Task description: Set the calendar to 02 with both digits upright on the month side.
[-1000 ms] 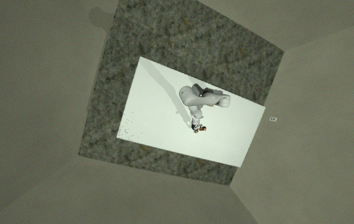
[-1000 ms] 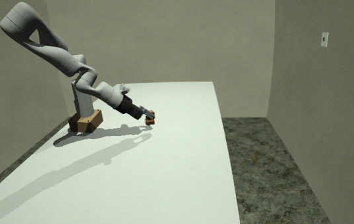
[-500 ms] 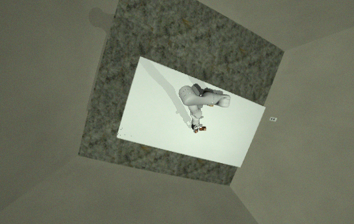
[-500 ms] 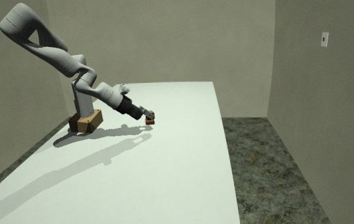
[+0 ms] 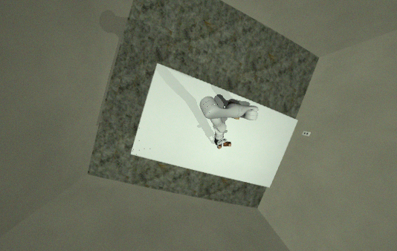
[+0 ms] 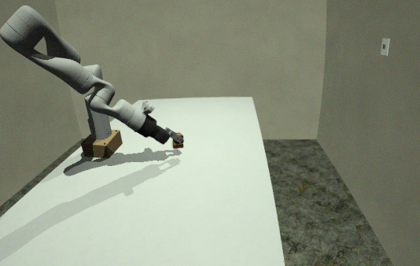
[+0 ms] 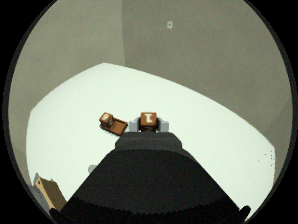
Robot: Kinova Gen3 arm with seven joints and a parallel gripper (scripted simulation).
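The brown tray is 30 mm behind my hand, 110 mm to the left of it and 80 mm below it. Also, from my hand: brown calendar cube: 10 mm ahead, 10 mm below.
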